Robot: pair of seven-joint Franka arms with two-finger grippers.
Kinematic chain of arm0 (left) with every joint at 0, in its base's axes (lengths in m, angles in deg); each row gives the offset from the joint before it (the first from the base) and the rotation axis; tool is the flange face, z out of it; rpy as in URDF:
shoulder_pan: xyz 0 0 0.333 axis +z
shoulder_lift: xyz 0 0 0 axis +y
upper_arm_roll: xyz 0 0 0.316 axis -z
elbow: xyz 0.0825 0 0 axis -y
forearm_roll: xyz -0.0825 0 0.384 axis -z
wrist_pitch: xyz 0 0 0 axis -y
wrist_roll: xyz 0.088 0 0 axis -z
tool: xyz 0 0 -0.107 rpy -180 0 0
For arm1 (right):
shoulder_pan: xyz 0 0 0.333 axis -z
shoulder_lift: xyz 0 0 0 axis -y
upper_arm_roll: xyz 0 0 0.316 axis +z
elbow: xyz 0.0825 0 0 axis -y
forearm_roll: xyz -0.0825 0 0.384 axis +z
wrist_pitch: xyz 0 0 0 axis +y
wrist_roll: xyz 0.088 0 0 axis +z
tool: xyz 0 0 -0.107 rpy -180 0 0
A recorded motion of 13 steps. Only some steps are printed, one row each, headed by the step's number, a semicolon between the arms.
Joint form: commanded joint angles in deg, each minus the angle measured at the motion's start. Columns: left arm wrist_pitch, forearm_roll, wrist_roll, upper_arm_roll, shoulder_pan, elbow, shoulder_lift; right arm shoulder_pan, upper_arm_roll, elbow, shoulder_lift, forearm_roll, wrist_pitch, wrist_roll.
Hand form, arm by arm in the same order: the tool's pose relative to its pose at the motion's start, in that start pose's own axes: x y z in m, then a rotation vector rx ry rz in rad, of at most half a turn. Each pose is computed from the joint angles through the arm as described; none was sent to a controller.
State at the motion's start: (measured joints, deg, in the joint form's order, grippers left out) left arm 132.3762 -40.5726 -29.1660 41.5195 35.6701 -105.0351 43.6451; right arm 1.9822 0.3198 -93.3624 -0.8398 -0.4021 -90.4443 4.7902
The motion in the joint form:
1: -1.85 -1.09 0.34 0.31 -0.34 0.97 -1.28; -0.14 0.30 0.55 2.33 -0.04 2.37 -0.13
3: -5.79 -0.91 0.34 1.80 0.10 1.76 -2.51; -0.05 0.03 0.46 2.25 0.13 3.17 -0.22
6: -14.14 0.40 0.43 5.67 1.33 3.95 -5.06; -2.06 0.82 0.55 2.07 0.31 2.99 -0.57
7: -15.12 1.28 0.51 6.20 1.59 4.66 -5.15; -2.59 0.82 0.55 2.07 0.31 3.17 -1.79
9: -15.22 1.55 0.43 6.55 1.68 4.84 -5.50; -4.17 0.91 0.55 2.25 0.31 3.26 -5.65
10: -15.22 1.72 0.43 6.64 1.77 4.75 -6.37; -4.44 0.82 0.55 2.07 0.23 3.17 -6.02
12: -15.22 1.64 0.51 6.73 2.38 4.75 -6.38; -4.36 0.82 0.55 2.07 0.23 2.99 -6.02
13: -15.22 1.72 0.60 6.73 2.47 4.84 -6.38; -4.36 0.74 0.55 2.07 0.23 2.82 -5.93
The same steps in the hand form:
1: 0.0053 -0.0005 -0.0159 0.0378 0.0144 0.0192; -0.0162 -0.0054 -0.0225 -0.0023 0.0088 -0.0050
3: 0.0061 0.0004 -0.0328 0.0670 -0.0066 0.0190; -0.0175 -0.0024 -0.0198 0.0026 -0.0078 0.0027
6: 0.0075 0.0050 -0.0753 0.1096 -0.0468 0.0095; -0.0146 -0.0291 -0.0193 0.0019 -0.0061 -0.0401
7: 0.0093 0.0044 -0.0818 0.1012 -0.0527 -0.0016; -0.0148 -0.0341 -0.0190 0.0013 -0.0093 -0.0280
9: 0.0102 0.0059 -0.0875 0.0986 -0.0460 -0.0043; -0.0158 -0.0499 -0.0205 -0.0011 -0.0077 0.0103
10: 0.0102 0.0055 -0.0948 0.1045 -0.0356 -0.0065; -0.0147 -0.0515 -0.0190 -0.0027 -0.0092 0.0137
12: 0.0108 -0.0006 -0.0951 0.1046 -0.0352 -0.0138; -0.0143 -0.0507 -0.0193 -0.0025 -0.0061 0.0151
13: 0.0113 -0.0018 -0.0957 0.1033 -0.0346 -0.0153; -0.0140 -0.0500 -0.0196 -0.0024 -0.0031 0.0149

